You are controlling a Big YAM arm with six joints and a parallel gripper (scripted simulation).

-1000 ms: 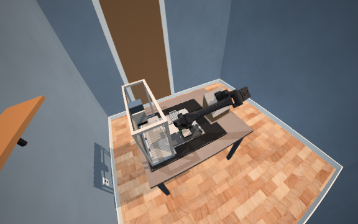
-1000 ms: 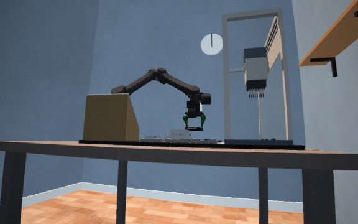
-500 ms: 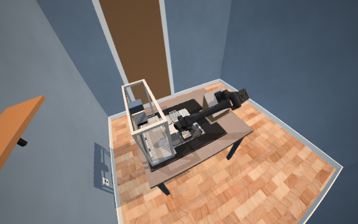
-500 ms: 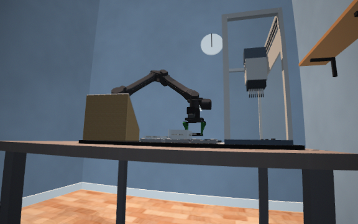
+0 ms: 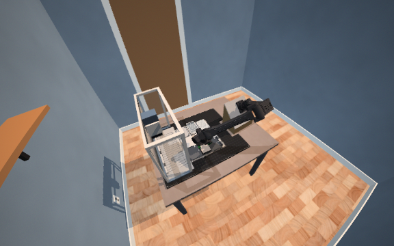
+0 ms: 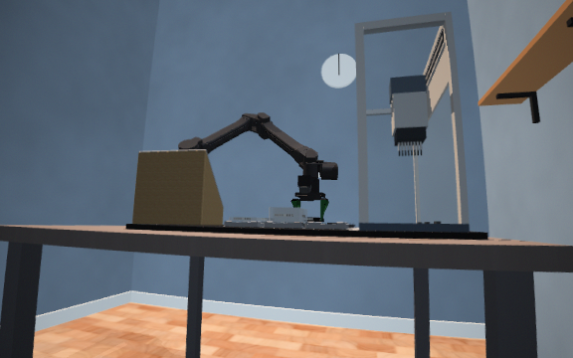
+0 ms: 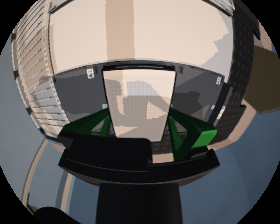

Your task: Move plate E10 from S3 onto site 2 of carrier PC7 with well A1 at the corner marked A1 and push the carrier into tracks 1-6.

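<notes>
The plate carrier PC7 is 10 mm below my hand. From my hand the other things lie so: flat plate 150 mm behind, 250 mm to the right, 10 mm below; then deep-well block 30 mm behind, 260 mm to the right, 10 mm below.
</notes>
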